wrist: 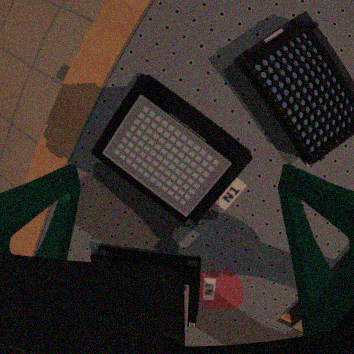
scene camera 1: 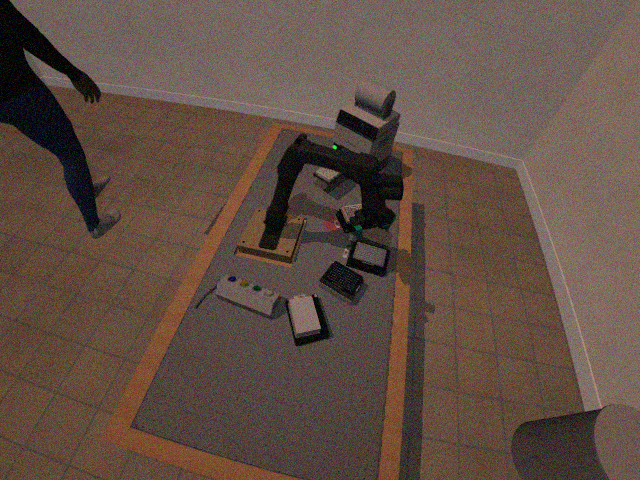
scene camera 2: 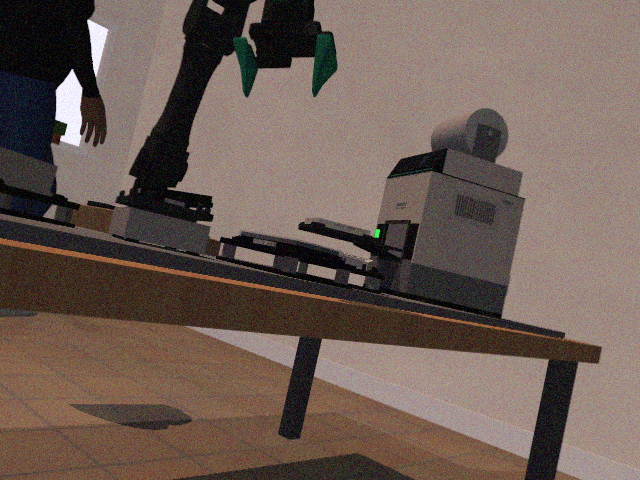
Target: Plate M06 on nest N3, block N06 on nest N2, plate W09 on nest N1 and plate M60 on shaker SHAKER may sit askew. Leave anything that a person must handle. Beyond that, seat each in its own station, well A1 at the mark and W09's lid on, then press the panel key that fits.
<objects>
same spot on plate reader: (scene camera 1: pixel 344 139) = (scene camera 2: pixel 393 203)
</objects>
